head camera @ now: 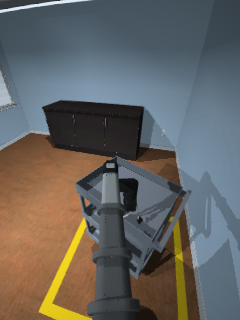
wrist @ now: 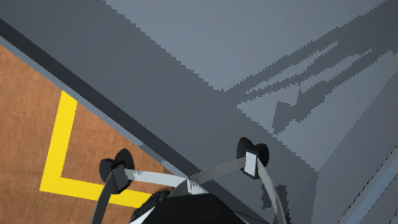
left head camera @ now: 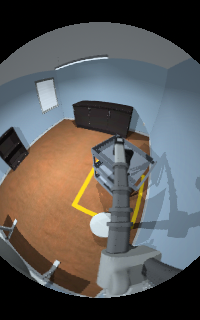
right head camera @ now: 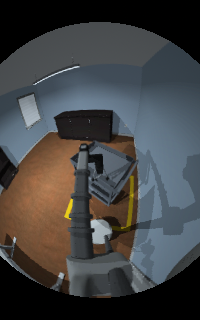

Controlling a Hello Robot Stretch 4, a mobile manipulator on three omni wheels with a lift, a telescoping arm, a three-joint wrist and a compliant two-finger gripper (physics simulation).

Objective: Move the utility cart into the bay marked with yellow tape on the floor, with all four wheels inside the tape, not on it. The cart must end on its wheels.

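Seen in the pictures: gripper, between the fingertips: [head camera: 127, 223] [wrist: 186, 156] [right head camera: 99, 179]; robot's base, origin of its link: [left head camera: 103, 223] [right head camera: 98, 230].
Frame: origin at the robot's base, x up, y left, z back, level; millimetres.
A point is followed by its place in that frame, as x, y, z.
The grey utility cart [head camera: 160, 187] @(765, -374, -805) [right head camera: 117, 162] @(765, -314, -745) [wrist: 200, 30] @(766, -117, -663) stands upright, turned at an angle to the yellow tape [head camera: 65, 270] @(-28, 445, -528) [left head camera: 85, 187] @(-31, 415, -631) [right head camera: 131, 205] @(-25, -625, -368) [wrist: 55, 150] @(-28, 516, -420). Its near corner is over the bay and its body hides the far part of the tape. Its wheels are hidden or too small to place against the tape. My gripper [wrist: 186, 156] @(799, -87, -514) is open at the cart's near side. In the wrist view the tray's edge runs between the fingertips: the left one is over the floor outside, the right one over the tray. Contact cannot be told.
The blue wall [head camera: 220, 150] @(948, -957, -1032) stands close on the right, beside the right tape strip. A dark cabinet [head camera: 95, 127] @(588, 255, -2438) [left head camera: 102, 117] @(521, 238, -2433) [right head camera: 85, 125] @(534, 183, -2414) stands behind the cart. A white round disc [left head camera: 102, 225] @(187, 16, 14) [right head camera: 101, 231] @(187, -54, 5) is at the bay's near edge. A dark shelf unit stands at the far left.
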